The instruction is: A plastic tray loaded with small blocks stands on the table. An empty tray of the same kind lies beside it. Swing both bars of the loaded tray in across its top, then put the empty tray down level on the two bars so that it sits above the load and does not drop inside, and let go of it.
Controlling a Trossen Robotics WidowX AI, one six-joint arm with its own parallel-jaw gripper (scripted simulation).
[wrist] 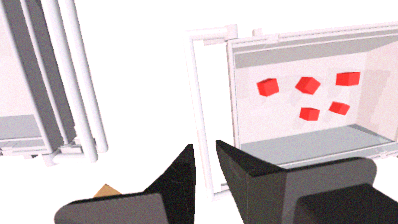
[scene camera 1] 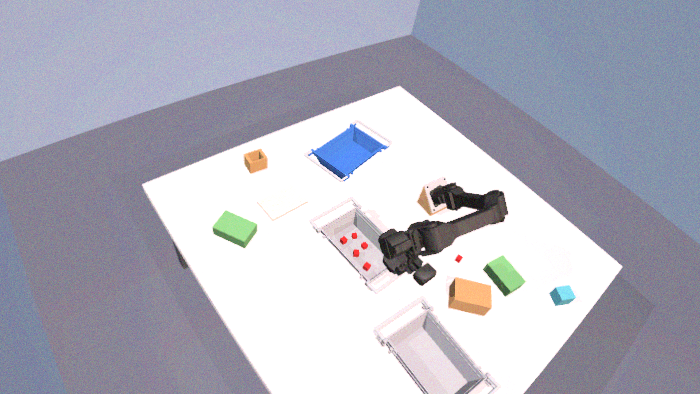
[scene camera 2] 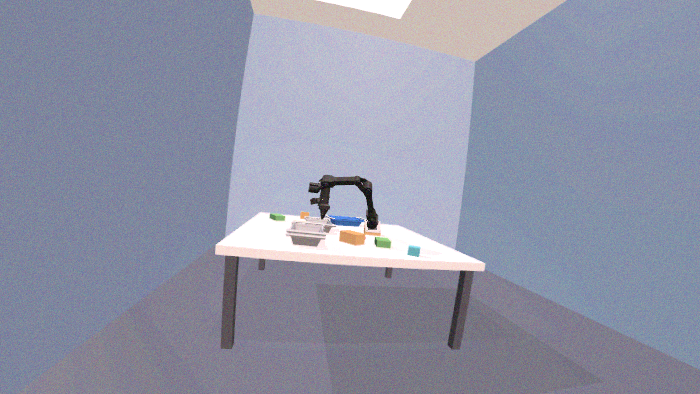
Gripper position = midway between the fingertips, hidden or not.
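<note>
You'd see my gripper (scene camera 1: 399, 271) here, and the wrist view shows it too (wrist: 204, 147). There's a blue tray (scene camera 1: 343, 154), though in the wrist view the tray is out of frame. I can also see an orange box (scene camera 1: 464, 295), a green block (scene camera 1: 240, 231) and a green block (scene camera 1: 504, 276).
</note>
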